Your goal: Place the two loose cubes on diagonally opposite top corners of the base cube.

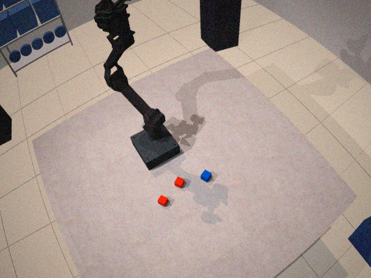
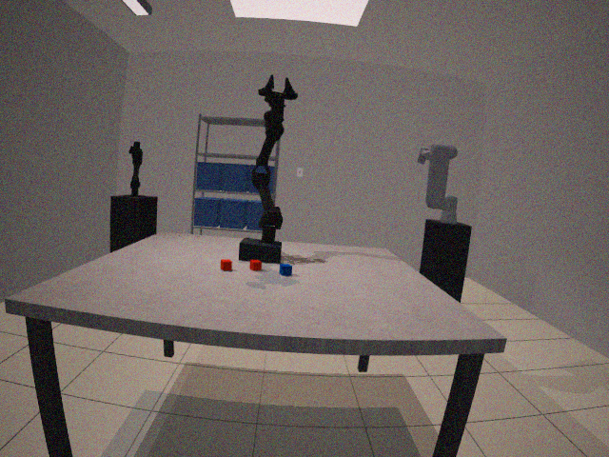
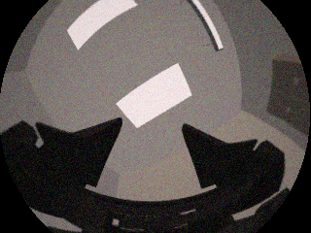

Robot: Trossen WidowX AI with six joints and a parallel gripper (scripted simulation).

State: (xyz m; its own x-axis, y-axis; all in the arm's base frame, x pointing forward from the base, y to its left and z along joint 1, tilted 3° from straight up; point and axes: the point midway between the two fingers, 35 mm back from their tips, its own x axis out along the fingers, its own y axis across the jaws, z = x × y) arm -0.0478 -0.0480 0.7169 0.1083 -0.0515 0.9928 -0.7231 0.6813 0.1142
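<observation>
Now: gripper tip 80 cm above the blue cube, 34 cm short of it and 14 cm to the right of it.
</observation>
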